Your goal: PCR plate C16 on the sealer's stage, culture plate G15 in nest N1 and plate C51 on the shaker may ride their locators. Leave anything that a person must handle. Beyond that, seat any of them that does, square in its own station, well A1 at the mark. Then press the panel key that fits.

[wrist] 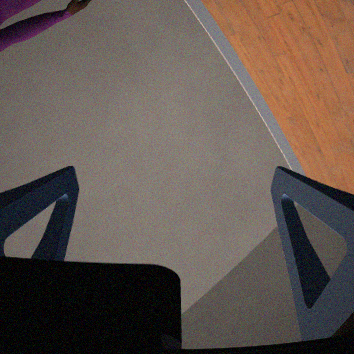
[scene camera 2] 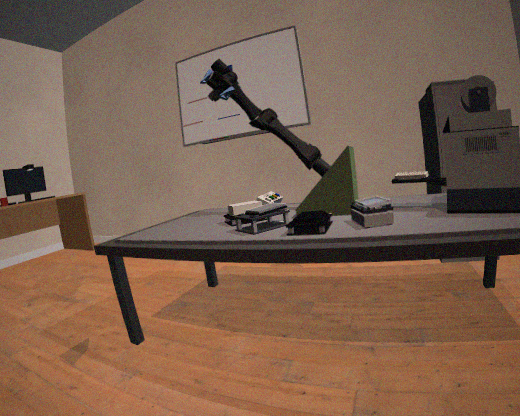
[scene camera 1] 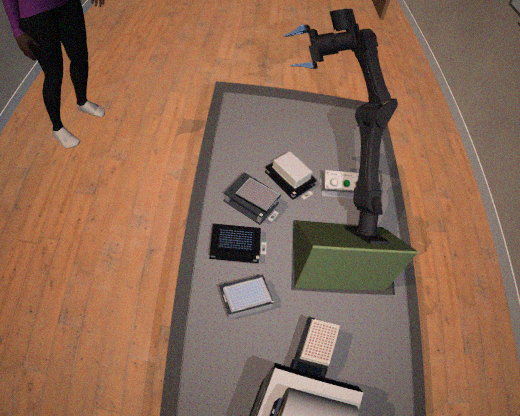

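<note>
My gripper [scene camera 1: 288,50] [scene camera 2: 213,89] [wrist: 174,177] is open and empty, high beyond the table's far end. A white plate with reddish wells [scene camera 1: 321,341] [scene camera 2: 411,175] lies on the sealer's dark stage [scene camera 1: 311,369]. A pale blue plate [scene camera 1: 247,295] [scene camera 2: 372,203] lies on a low grey box-like station [scene camera 2: 372,218], apparently the shaker. A dark plate [scene camera 1: 235,240] lies in a black nest. A grey plate [scene camera 1: 257,194] lies on a raised stand [scene camera 1: 231,198]. A thick white plate or block [scene camera 1: 292,169] [scene camera 2: 245,206] lies on a black nest. Labels, A1 marks and exact seating are too small to tell.
The key panel [scene camera 1: 340,174] [scene camera 2: 270,196] stands beside the arm, partly hidden by it in scene camera 1. A green wedge mount [scene camera 1: 350,270] [scene camera 2: 332,192] carries the arm. The sealer [scene camera 1: 320,384] [scene camera 2: 480,160] stands at one table end. A person [scene camera 1: 50,45] stands left of the table.
</note>
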